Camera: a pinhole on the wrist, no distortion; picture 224 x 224 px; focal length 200.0 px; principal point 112.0 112.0 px. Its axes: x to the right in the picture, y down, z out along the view. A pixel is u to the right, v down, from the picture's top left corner.
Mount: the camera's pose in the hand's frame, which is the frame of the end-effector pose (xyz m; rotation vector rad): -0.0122 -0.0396 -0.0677 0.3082 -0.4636 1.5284
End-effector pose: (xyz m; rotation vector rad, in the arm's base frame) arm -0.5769 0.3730 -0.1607 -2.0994 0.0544 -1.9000
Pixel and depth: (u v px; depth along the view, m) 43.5 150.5 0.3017
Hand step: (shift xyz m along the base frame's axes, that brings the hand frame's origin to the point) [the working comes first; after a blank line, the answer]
In the camera's frame: -0.1033 0.0581 0.3017

0.0795 0.3094 -0.0363
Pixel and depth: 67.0 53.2 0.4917
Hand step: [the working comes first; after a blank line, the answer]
In the camera's frame: -0.1106 -0.1446 0.4917

0.2614 0.4005 0.1530
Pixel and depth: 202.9 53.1 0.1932
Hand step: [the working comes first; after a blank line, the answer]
In the camera's frame: 0.0878 -0.0569 0.1932

0.1382 0.0766 0.0262
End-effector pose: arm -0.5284 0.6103 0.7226 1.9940 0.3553 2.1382
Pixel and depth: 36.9 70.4 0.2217
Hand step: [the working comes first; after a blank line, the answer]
In the camera's frame: -0.0832 -0.0461 0.2217

0.0859 0.2164 -0.0480
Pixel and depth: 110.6 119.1 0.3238
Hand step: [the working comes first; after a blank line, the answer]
In the camera's frame: -0.0023 0.0115 0.3238

0.2134 0.1769 -0.0979
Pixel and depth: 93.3 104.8 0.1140
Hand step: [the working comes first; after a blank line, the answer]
In the camera's frame: -0.0107 -0.0041 0.1140

0.0268 0.0934 -0.0477
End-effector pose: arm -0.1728 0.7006 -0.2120 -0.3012 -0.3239 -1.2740
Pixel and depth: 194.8 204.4 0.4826
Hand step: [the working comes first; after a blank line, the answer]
In the camera's frame: 0.1998 0.2230 0.4826

-0.1851 0.3969 0.2829
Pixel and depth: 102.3 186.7 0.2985
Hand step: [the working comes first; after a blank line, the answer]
In the camera's frame: -0.0145 0.1115 0.2985

-0.2346 0.1528 0.1091
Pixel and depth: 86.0 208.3 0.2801
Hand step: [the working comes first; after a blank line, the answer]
In the camera's frame: -0.0364 0.1349 0.2801

-0.2476 0.1574 0.0748
